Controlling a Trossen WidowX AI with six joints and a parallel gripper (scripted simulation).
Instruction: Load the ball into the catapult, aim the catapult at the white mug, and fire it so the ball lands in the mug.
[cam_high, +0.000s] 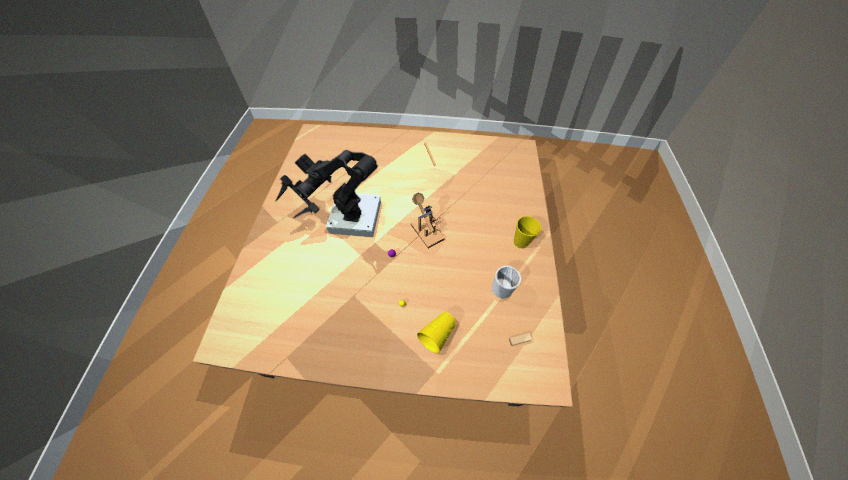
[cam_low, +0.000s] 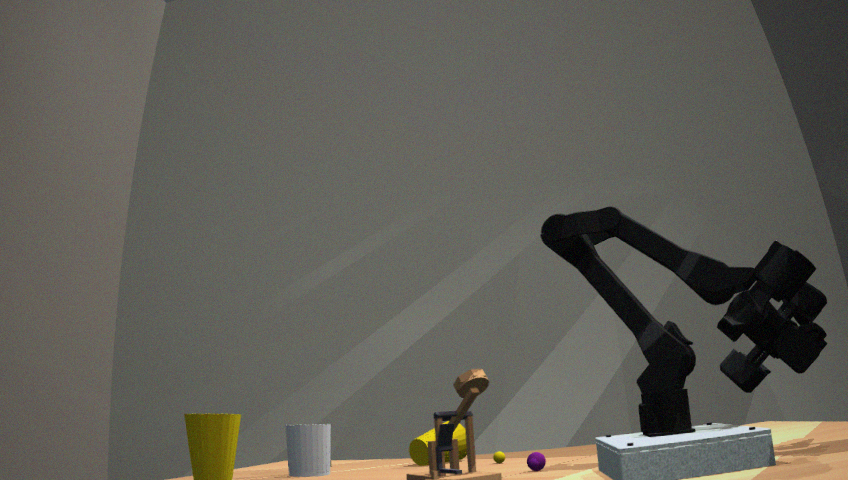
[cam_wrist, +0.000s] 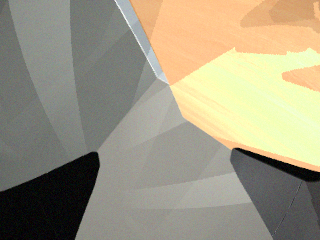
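The wooden catapult is 54 cm ahead of my gripper tip, 13 cm to the left of it and 7 cm below it. The rest, counted from my gripper tip: purple ball: 43 cm ahead, 4 cm to the right, 13 cm below; then yellow ball: 51 cm ahead, 24 cm to the right, 14 cm below; then thin stick: 49 cm ahead, 57 cm to the left, 15 cm below.
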